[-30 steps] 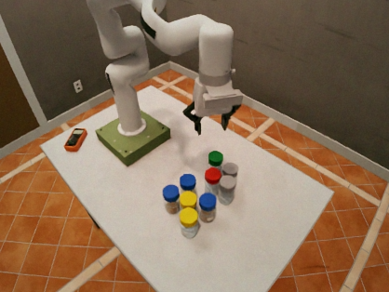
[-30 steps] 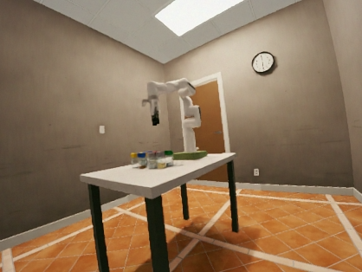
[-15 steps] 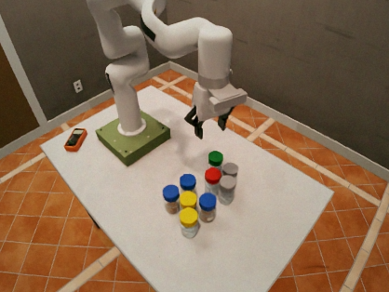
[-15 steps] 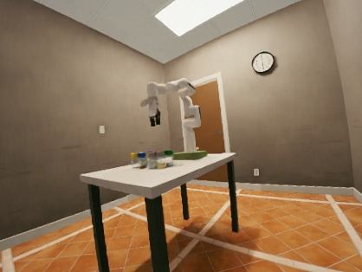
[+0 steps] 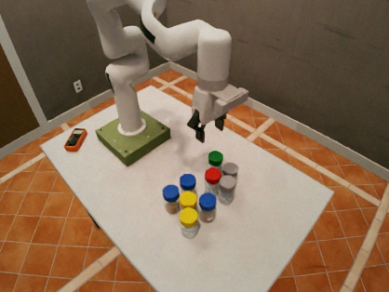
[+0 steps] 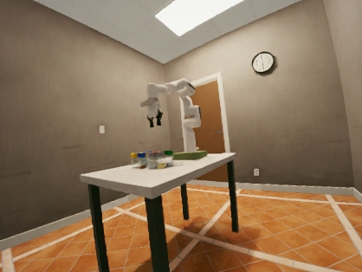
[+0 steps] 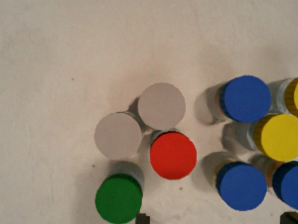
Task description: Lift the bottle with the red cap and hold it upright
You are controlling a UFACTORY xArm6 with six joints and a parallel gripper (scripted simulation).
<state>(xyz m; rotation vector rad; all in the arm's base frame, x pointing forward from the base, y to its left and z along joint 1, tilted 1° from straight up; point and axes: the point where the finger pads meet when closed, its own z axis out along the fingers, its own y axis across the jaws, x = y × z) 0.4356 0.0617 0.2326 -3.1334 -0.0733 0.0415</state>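
Right now the red-capped bottle is 20 mm ahead of my hand, 10 mm to the left of it and 240 mm below it. The rest, counted from my hand: green-capped bottle 40 mm behind, 70 mm to the left, 240 mm below; grey-capped bottle 40 mm ahead, 70 mm to the left, 240 mm below.
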